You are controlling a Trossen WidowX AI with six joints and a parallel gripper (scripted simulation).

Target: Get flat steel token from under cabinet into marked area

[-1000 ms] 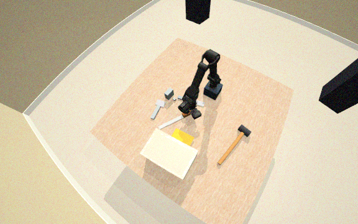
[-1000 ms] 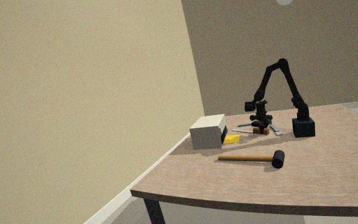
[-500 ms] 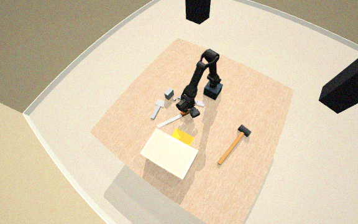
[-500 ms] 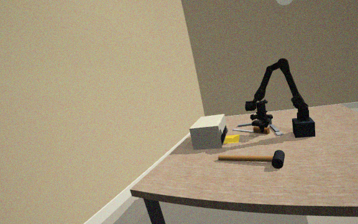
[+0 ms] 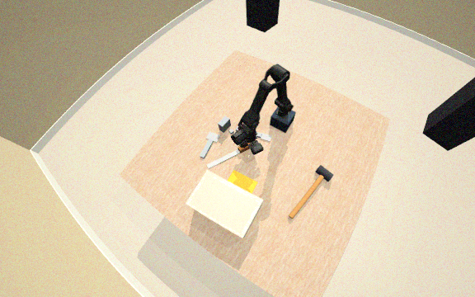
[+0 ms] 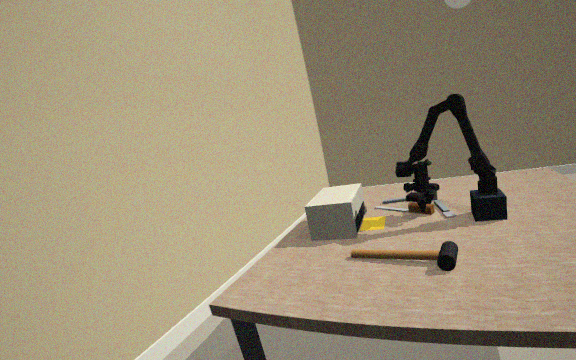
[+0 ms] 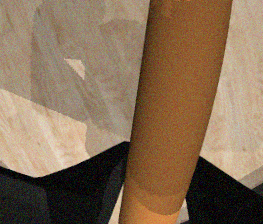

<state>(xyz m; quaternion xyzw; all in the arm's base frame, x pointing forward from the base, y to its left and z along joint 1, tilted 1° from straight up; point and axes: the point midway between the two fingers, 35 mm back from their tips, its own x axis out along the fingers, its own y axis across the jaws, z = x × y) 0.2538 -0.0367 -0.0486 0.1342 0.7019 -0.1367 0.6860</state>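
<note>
Now: gripper tip 15 cm to the left of the tiny cube. Round my gripper tip: grey t-shaped tool: 14 cm ahead, 20 cm to the right; then grey flat tool: 8 cm behind, 1 cm to the right; then grey block: 20 cm to the right, 2 cm above.
</note>
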